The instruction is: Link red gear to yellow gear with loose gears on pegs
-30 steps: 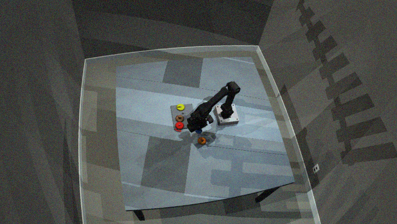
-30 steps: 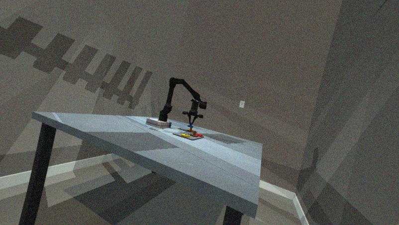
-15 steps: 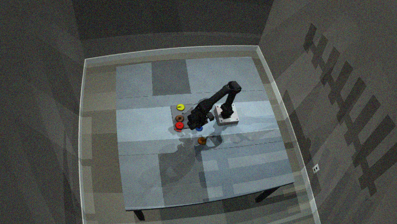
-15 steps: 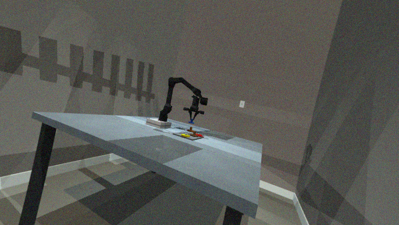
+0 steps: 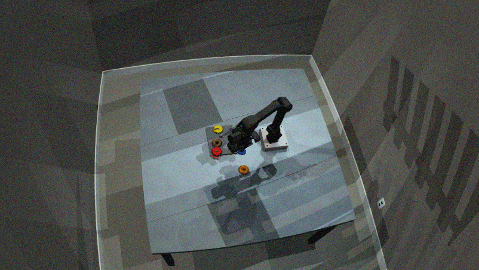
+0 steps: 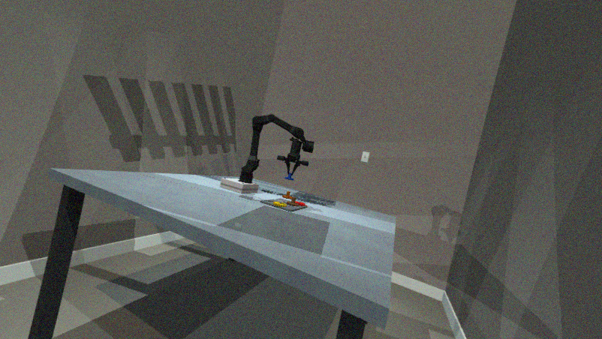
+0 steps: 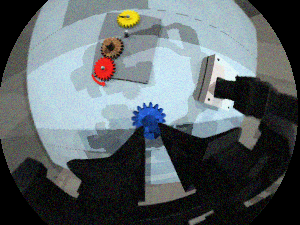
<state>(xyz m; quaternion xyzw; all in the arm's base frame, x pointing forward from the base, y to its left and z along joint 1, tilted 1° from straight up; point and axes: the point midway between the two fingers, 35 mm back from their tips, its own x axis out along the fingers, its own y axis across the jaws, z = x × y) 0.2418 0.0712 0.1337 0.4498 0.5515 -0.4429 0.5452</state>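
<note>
Right now the brown gear is 160 mm to the right of my gripper tip, 120 mm below it and 100 mm ahead of it. Also, from my gripper tip: orange gear: 130 mm below, 70 mm to the left, 10 mm behind; then red gear: 130 mm below, 120 mm ahead, 100 mm to the right; then blue gear: 10 mm below.
</note>
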